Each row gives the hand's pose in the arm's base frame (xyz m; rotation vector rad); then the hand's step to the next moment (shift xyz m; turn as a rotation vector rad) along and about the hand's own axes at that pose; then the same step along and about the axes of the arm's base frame.
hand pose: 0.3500 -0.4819 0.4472 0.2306 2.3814 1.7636
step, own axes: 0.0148 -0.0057 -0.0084 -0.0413 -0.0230 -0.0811
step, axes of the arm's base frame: -0.0164 -0.0062 -0.0037 0.0213 -0.0914 0.0030
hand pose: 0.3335 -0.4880 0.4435 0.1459 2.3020 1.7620
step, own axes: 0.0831 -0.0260 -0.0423 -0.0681 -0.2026 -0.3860
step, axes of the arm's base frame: -0.0891 -0.0282 -0.0252 -0.0167 -0.4313 -0.0914
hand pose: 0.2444 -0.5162 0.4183 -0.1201 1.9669 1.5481
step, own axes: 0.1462 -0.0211 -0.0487 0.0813 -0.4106 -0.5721
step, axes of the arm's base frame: -0.1280 -0.0068 -0.0882 -0.1226 -0.6187 -0.3235
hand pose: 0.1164 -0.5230 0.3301 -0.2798 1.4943 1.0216
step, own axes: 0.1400 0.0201 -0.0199 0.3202 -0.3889 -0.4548
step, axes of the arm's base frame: -0.0595 0.0508 -0.1195 -0.1124 -0.4304 -0.5126
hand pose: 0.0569 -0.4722 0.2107 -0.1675 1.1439 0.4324
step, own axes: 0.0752 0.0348 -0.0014 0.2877 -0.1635 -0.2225
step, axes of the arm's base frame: 0.0101 0.0496 -0.0656 -0.0212 -0.1540 -0.3672
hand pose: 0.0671 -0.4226 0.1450 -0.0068 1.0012 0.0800
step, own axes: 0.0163 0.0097 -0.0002 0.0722 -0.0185 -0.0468
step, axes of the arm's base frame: 0.0079 0.0107 -0.0135 0.0007 -0.0158 -0.0866
